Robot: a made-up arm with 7 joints.
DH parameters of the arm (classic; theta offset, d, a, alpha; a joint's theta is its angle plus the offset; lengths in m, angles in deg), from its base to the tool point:
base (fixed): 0 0 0 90
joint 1: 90 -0.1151 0 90
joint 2: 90 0 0 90
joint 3: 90 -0.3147 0 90
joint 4: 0 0 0 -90
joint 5: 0 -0.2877 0 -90
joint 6: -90 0 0 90
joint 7: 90 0 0 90
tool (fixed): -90 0 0 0
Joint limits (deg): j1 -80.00..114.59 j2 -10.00..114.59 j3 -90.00..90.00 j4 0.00..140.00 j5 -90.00..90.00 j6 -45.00..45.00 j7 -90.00..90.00
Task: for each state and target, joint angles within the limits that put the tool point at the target. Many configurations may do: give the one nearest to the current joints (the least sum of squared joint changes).
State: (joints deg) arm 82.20 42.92 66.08 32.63 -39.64 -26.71 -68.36
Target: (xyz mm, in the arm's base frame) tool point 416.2 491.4 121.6
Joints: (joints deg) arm 94.89 26.99 58.97 35.29 -39.64 -26.71 -68.36
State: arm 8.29 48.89 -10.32 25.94 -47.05 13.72 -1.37
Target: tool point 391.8 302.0 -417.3
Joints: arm 41.55 18.39 -10.97 3.34 -47.05 13.72 -1.37
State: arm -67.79 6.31 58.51 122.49 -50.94 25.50 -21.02
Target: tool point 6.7 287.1 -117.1
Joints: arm -60.77 15.23 55.33 139.88 -50.94 25.50 -21.02
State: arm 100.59 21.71 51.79 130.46 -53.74 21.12 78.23
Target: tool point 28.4 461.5 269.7
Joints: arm 114.59 41.64 35.61 86.29 -53.74 21.12 78.23
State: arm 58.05 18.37 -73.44 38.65 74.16 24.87 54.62
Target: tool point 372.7 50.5 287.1
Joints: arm 105.00 20.51 -49.62 76.04 74.16 24.87 54.62
